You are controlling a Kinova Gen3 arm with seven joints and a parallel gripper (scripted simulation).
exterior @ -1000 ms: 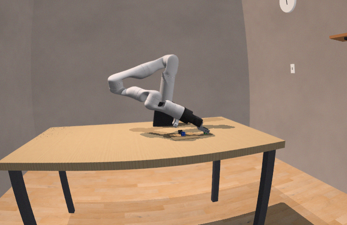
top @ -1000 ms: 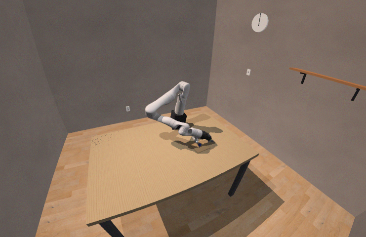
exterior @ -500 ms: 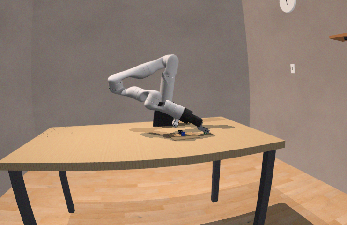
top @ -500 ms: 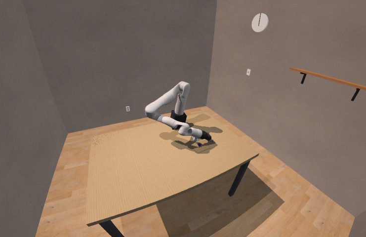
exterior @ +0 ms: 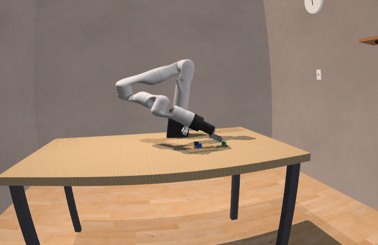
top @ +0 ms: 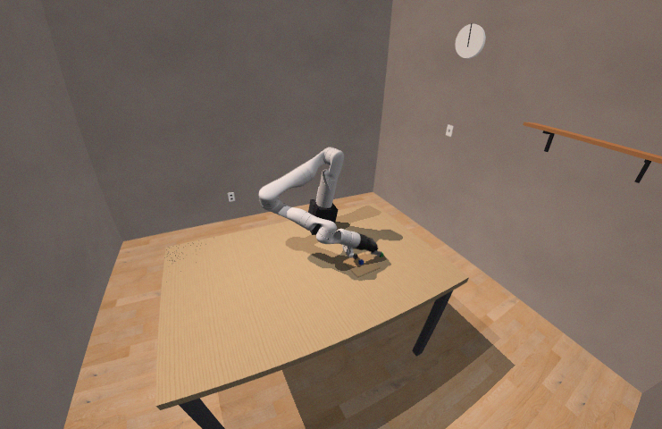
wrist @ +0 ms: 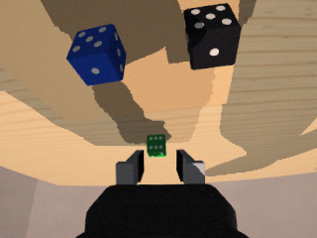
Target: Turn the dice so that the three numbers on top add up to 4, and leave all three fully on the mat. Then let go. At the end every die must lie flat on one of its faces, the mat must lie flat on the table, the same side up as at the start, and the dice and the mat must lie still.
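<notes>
Now: the green die 10 mm ahead of my hand, 30 mm to the left of it and 30 mm below it. Also, from my hand: black die (50 mm behind, 100 mm to the right, 20 mm below); then tan mat (10 mm ahead, 100 mm to the right, 40 mm below); then blue die (10 mm ahead, 100 mm to the right, 20 mm below).
</notes>
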